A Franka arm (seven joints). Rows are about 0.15 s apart.
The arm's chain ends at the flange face. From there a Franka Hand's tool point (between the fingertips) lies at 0.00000 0.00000 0.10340 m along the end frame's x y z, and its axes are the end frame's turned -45 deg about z.
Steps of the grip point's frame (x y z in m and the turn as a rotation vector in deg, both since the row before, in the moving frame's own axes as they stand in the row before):
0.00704, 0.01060, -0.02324, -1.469, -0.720, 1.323
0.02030, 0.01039, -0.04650, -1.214, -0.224, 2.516
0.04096, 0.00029, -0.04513, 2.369, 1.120, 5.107
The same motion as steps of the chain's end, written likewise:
0.01155, -0.00029, -0.02320, -1.548, 0.530, 1.323
0.02048, -0.00887, -0.04648, -1.017, 0.700, 2.516
0.03056, -0.02424, -0.04502, 2.467, -0.883, 5.107

